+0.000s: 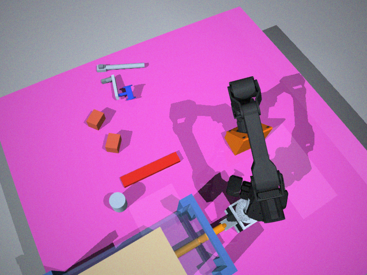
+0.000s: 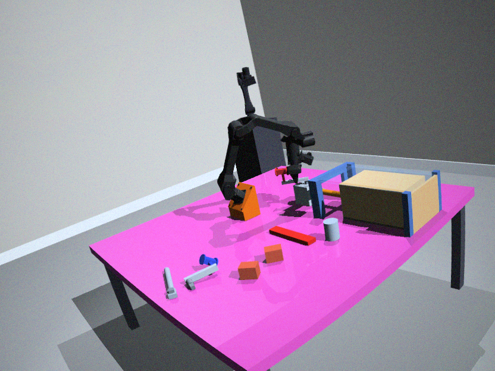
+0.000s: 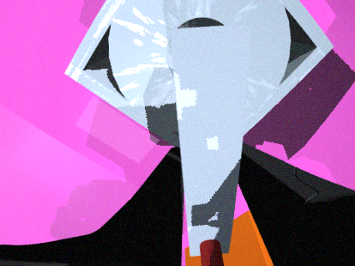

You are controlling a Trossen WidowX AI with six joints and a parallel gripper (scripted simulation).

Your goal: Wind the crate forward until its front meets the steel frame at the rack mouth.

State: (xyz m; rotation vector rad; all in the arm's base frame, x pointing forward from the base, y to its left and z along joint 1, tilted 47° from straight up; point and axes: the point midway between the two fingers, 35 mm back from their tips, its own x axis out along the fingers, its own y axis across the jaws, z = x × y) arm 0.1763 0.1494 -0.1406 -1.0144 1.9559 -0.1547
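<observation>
The grey winch is 70 mm below my gripper tip, 20 mm to the left of it and 20 mm ahead of it. From my gripper tip the other things lie so: red knob (50 mm above, 40 mm behind, 30 mm to the right); then winch handle (20 mm above, 10 mm to the right, 10 mm behind); then blue steel frame (190 mm ahead, 10 mm to the left, 10 mm above).
</observation>
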